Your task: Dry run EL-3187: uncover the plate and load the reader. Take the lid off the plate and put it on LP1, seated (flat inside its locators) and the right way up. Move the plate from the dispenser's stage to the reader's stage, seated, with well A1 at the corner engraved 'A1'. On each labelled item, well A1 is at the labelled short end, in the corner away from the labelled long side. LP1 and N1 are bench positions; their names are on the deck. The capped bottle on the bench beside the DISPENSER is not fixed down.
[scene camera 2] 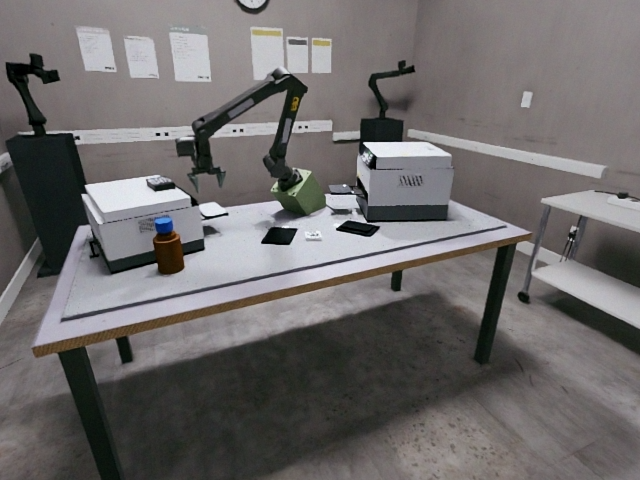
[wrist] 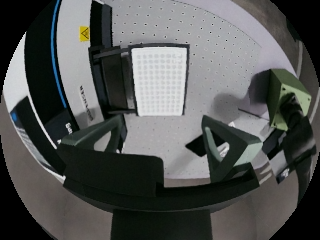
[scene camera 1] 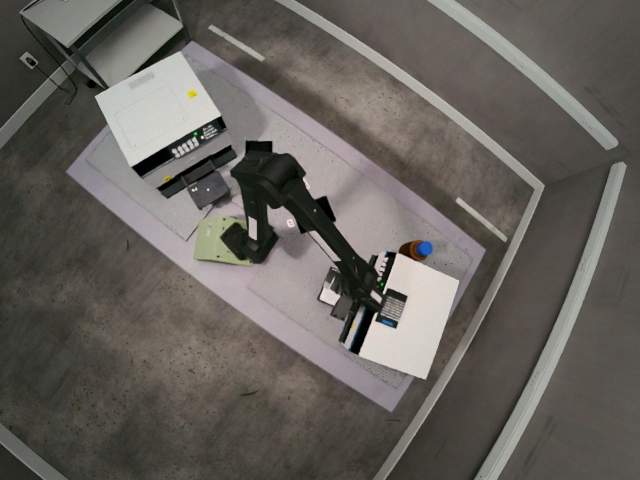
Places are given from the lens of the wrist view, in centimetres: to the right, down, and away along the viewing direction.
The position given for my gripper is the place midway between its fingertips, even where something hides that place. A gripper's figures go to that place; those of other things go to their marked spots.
my gripper (wrist: 161, 119): 0, 0, 13
white plate (wrist: 173, 95): 2, -4, 20
